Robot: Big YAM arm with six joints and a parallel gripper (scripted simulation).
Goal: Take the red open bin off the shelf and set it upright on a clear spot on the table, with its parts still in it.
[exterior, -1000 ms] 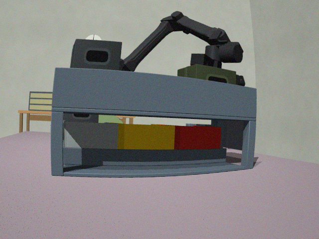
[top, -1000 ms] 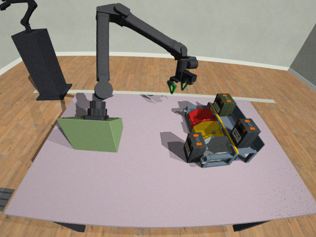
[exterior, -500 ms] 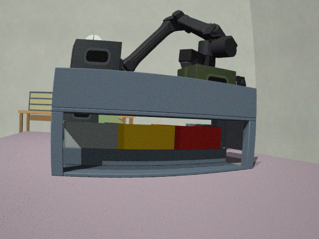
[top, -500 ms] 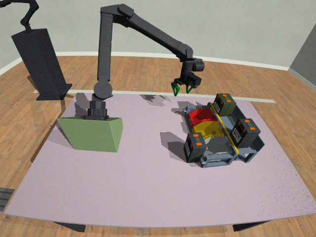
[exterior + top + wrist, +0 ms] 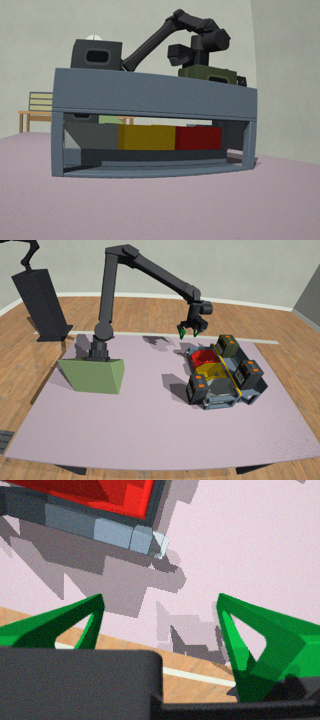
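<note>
Right now the red open bin is 12 cm ahead of my hand, 9 cm to the right of it and 11 cm below it. Round my hand: grey bin (12 cm ahead, 31 cm to the right, 11 cm below); yellow bin (12 cm ahead, 20 cm to the right, 11 cm below).
</note>
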